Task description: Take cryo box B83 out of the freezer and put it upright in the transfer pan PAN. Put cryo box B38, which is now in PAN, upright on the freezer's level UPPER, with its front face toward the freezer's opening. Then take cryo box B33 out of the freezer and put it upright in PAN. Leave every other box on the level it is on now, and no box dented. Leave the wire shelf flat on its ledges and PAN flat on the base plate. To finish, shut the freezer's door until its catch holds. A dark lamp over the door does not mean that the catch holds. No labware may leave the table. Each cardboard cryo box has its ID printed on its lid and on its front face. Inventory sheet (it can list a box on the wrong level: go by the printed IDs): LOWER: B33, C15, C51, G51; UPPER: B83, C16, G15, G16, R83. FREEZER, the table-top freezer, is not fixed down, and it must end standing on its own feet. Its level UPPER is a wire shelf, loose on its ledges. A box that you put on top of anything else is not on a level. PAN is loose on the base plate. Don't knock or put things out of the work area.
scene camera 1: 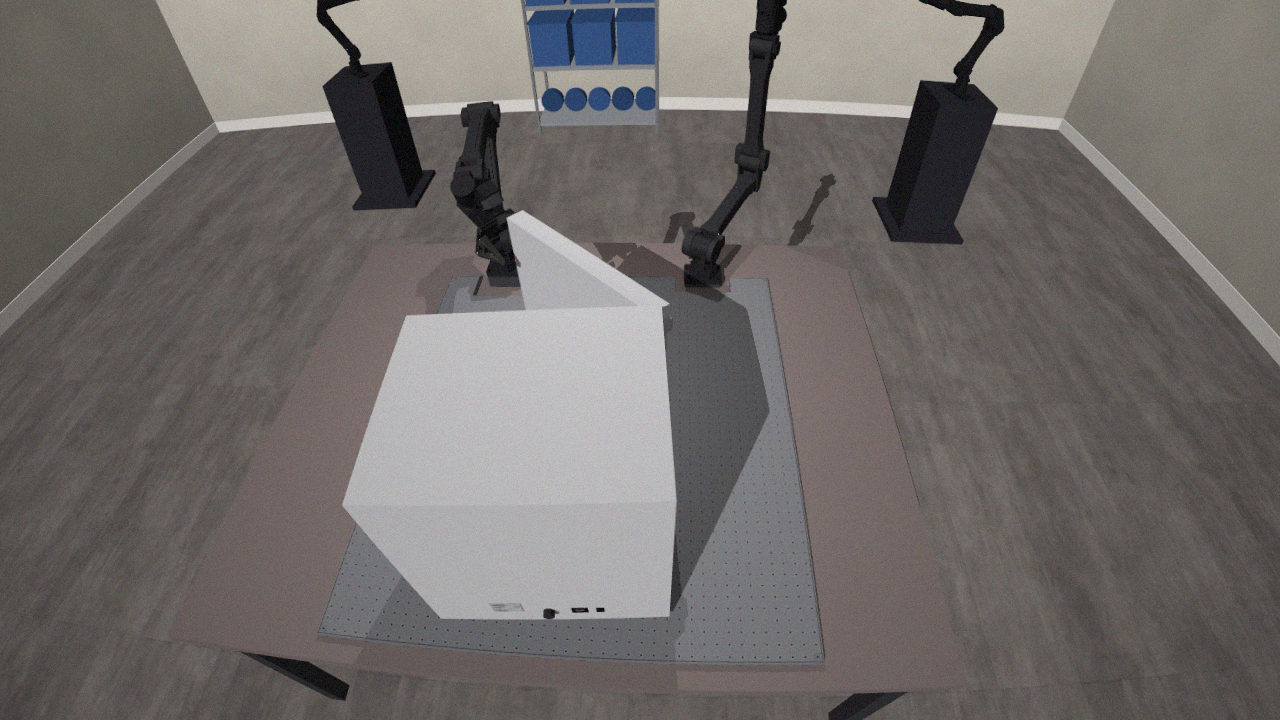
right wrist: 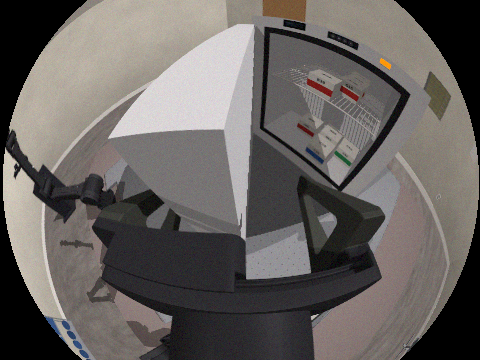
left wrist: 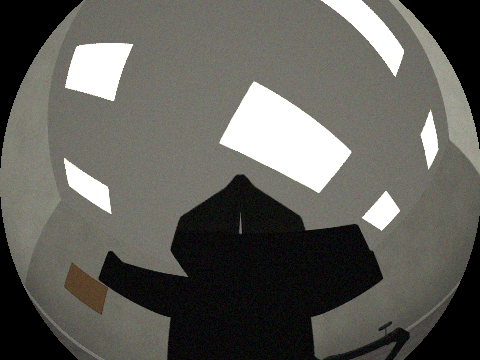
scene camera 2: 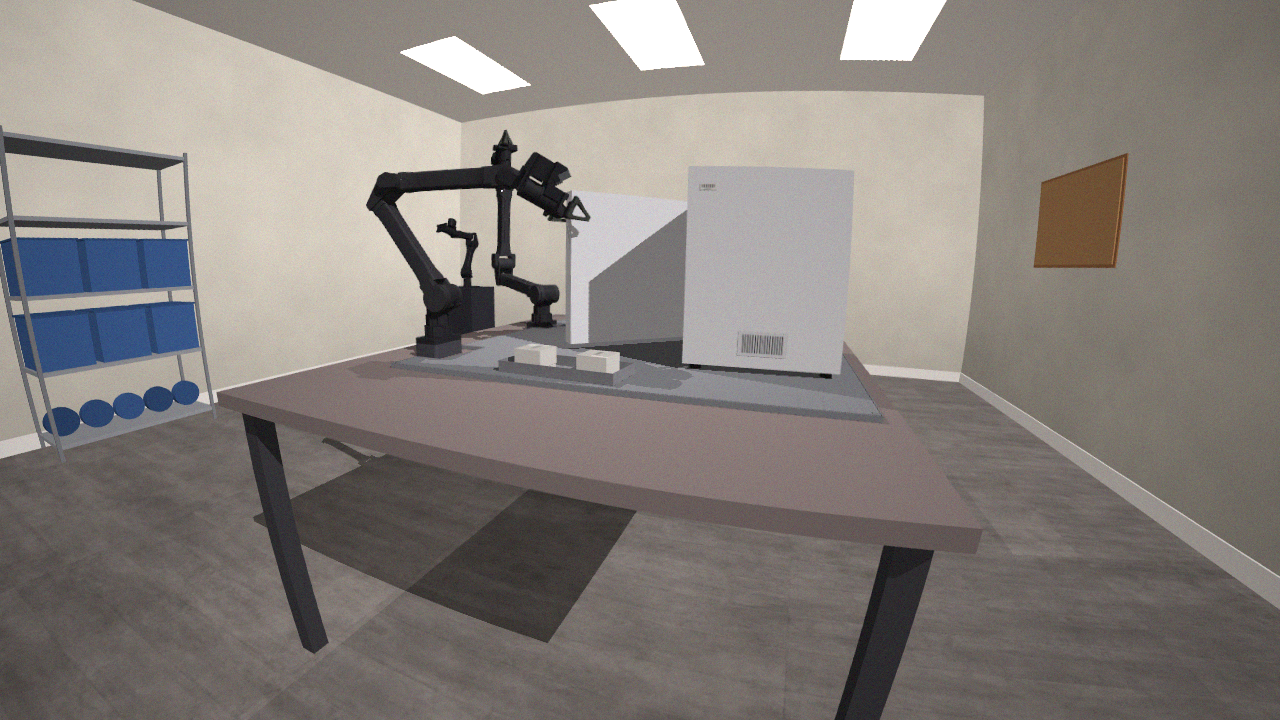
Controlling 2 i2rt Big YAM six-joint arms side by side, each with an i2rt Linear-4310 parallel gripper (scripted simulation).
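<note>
The right wrist view shows my right gripper, and scene camera 2 shows it too. I can also see my left gripper in the pictures, as well as a freezer, a transfer pan and an orange-banded cryo box.
</note>
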